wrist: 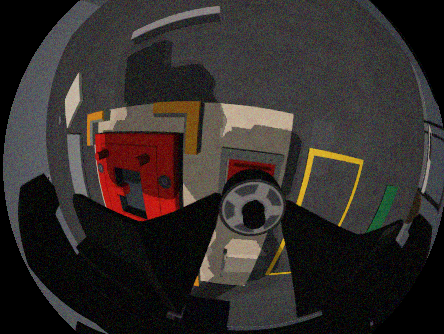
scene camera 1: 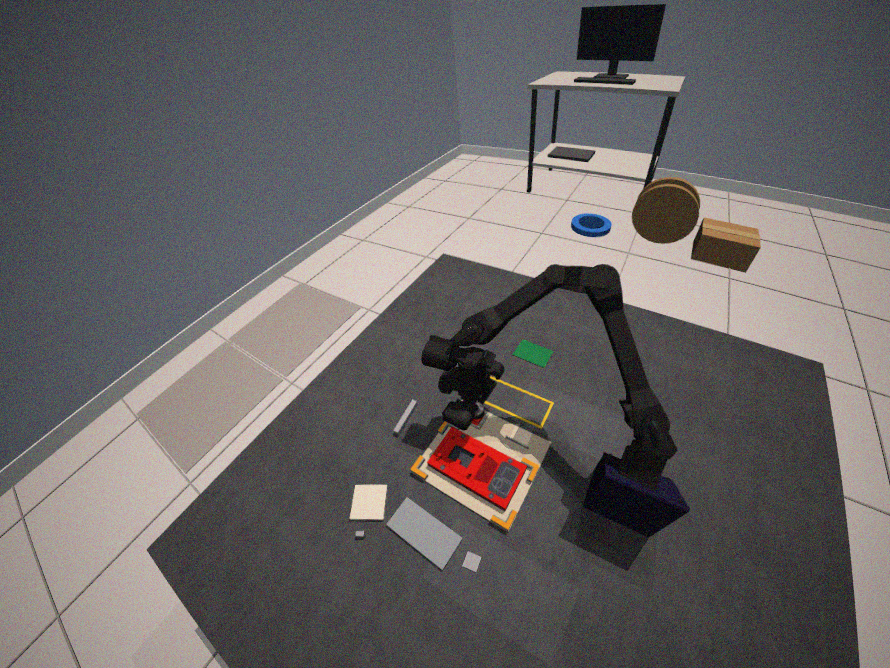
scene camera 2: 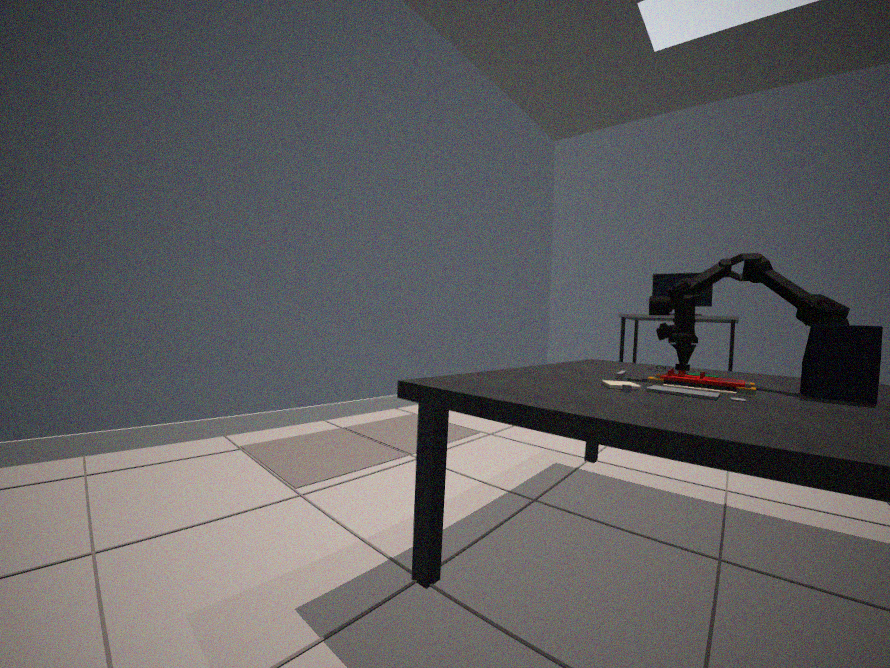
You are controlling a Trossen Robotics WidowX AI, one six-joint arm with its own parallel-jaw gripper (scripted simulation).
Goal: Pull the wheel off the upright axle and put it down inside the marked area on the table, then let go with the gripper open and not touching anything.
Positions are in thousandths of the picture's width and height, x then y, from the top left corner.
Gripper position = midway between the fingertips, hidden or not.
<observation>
In view: my gripper (scene camera 1: 535, 615), a wheel (wrist: 551, 558), a red plate (scene camera 1: 541, 703) and a cream tile (scene camera 1: 415, 751).
The red plate shows as well in the wrist view (wrist: 316, 516) and in scene camera 2 (scene camera 2: 754, 567). My gripper also shows in the wrist view (wrist: 566, 609) and in scene camera 2 (scene camera 2: 767, 550).
</observation>
